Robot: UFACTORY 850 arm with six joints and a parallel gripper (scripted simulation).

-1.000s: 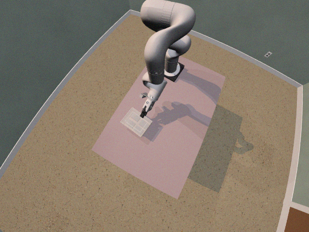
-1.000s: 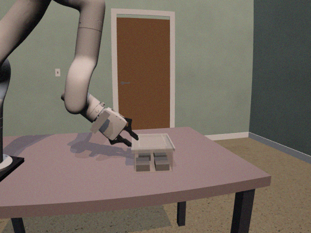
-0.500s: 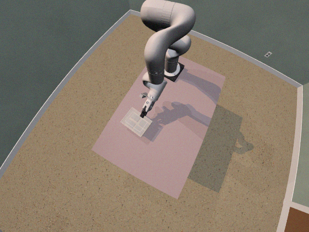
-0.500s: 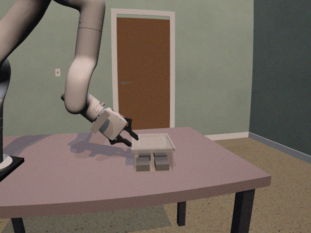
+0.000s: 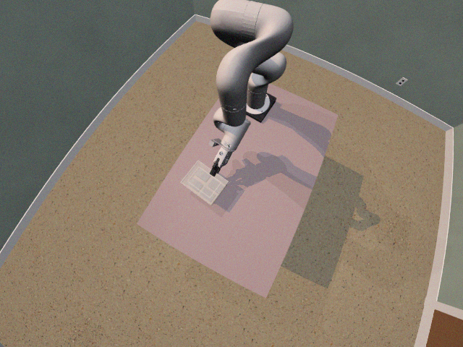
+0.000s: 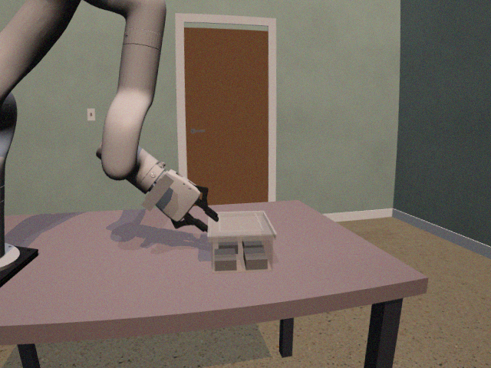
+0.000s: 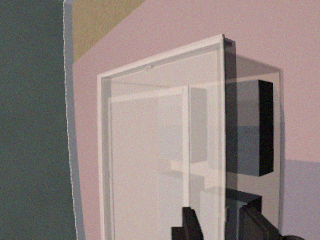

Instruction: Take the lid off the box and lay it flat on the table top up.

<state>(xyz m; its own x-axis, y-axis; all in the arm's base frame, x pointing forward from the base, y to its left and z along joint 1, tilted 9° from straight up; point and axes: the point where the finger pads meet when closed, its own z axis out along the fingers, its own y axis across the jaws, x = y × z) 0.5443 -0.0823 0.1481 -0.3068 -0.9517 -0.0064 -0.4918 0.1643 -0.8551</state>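
Now: hand 7 cm short of the see-through lid, 4 cm to the left of it and 1 cm above it. Round my hand: clear plastic box: 7 cm ahead, 5 cm below, 4 cm to the right.
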